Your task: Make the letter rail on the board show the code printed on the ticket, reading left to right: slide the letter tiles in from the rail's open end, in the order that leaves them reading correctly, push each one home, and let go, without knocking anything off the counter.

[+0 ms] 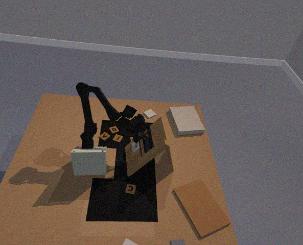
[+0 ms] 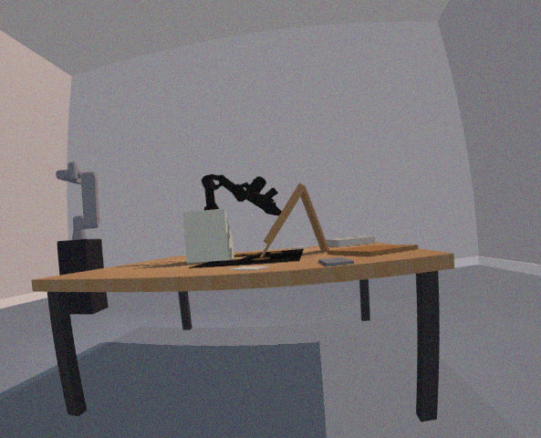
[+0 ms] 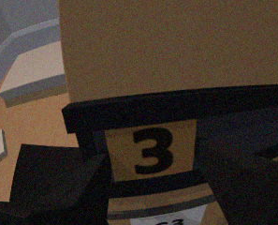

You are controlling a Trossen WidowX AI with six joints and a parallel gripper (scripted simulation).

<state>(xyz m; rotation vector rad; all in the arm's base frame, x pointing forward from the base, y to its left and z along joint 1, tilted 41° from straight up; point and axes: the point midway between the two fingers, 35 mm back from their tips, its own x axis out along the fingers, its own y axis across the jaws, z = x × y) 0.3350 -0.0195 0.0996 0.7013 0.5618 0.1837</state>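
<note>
The white ticket is 90 mm below my gripper tip, 60 mm behind it and 10 mm to the right of it. Also, from my gripper tip: letter tile 180 mm below, 110 mm to the left, 50 mm behind; then black mat 180 mm below, 170 mm behind, 80 mm to the right; then small white pad 380 mm to the left, 180 mm below, 100 mm ahead.
</note>
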